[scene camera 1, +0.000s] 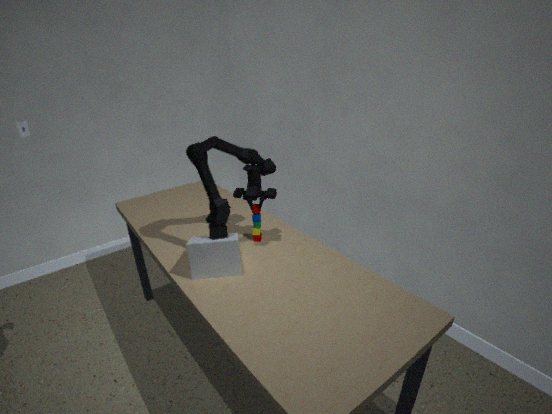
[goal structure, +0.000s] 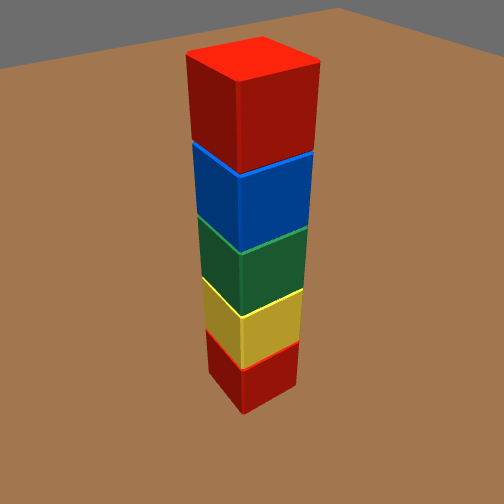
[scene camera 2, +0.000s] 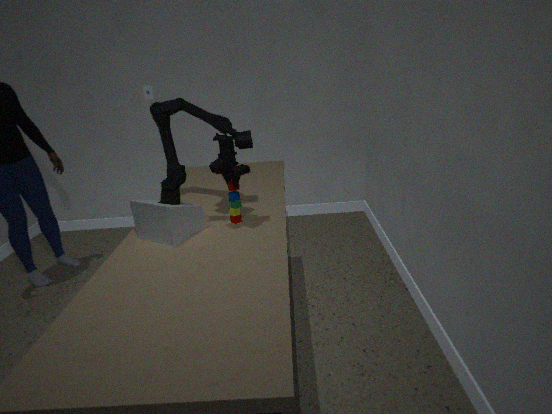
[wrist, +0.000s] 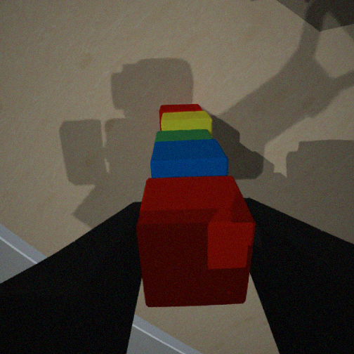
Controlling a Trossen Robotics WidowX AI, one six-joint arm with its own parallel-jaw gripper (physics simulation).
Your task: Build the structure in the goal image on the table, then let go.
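Observation:
A column of four blocks stands upright on the table: a red block at the bottom, then a yellow block, a green block and a blue block. My gripper points down and is shut on another red block. This red block is right over the blue block; whether they touch is hard to tell.
The arm's pale grey base block stands beside the column. The table's long far edge runs behind the column in the first scene view. A person stands on the floor at the left in the second scene view.

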